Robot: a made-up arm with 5 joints.
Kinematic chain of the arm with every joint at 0, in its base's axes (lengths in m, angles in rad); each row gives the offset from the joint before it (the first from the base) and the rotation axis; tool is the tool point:
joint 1: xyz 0 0 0.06 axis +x
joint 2: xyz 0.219 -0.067 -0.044 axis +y
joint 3: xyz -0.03 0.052 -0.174 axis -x
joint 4: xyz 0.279 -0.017 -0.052 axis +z
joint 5: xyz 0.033 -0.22 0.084 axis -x
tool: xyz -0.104 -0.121 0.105
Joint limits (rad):
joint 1: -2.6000..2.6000
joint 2: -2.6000..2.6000
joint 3: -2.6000..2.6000
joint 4: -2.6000..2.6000
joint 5: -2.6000..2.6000
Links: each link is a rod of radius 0.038 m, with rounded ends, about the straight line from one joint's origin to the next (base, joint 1, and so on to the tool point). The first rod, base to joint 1, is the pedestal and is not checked.
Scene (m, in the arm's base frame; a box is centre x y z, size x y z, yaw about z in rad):
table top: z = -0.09
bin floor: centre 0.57 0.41 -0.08 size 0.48 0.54 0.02 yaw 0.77
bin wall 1: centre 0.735 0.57 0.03 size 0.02 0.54 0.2 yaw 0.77
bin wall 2: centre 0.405 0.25 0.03 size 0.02 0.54 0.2 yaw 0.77
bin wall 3: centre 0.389 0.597 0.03 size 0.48 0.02 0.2 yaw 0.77
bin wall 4: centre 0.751 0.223 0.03 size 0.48 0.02 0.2 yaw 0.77
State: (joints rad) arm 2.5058 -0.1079 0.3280 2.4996 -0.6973
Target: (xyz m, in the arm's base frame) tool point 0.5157 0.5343 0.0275
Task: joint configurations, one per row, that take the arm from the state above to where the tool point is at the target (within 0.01 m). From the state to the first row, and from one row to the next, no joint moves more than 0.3 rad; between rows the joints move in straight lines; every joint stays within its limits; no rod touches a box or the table.
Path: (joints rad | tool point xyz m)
1: 2.4437 0.0414 0.3352 2.2257 -0.7405 | 0.8040 0.0623 0.3577
2: 2.3816 0.1908 0.3424 1.9519 -0.7838 | 0.8026 0.1959 0.3343
3: 2.3195 0.3401 0.3496 1.6780 -0.8270 | 0.7681 0.3240 0.2868
4: 2.2575 0.4894 0.3567 1.4041 -0.8702 | 0.7036 0.4312 0.2159
5: 2.1954 0.6388 0.3639 1.1303 -0.9135 | 0.6162 0.5044 0.1265
6: 2.1333 0.7881 0.3711 0.8564 -0.9567 | 0.5157 0.5343 0.0275

